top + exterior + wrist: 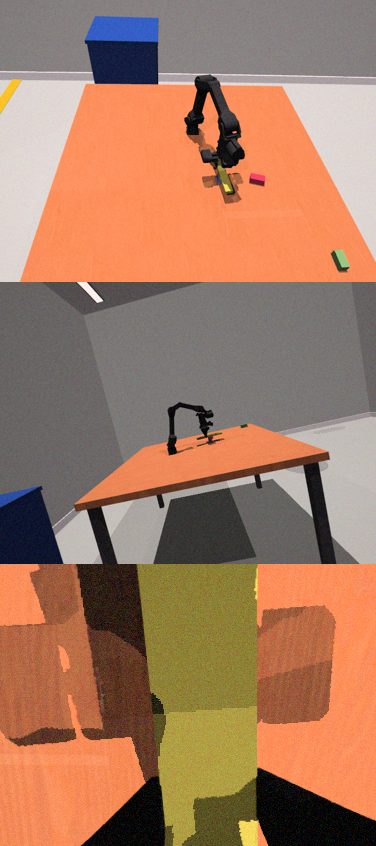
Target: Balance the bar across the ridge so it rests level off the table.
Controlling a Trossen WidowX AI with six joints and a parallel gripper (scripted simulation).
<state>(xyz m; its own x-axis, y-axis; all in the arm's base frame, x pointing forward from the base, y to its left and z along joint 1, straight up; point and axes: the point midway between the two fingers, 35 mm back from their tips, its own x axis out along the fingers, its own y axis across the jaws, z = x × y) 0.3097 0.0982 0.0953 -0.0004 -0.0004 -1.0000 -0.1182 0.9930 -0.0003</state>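
Now: gripper tip 30 mm short of the yellow bar. Also, from my gripper tip: red block: 40 mm ahead, 170 mm to the left, 40 mm below; green block: 430 mm ahead, 400 mm to the left, 40 mm below.
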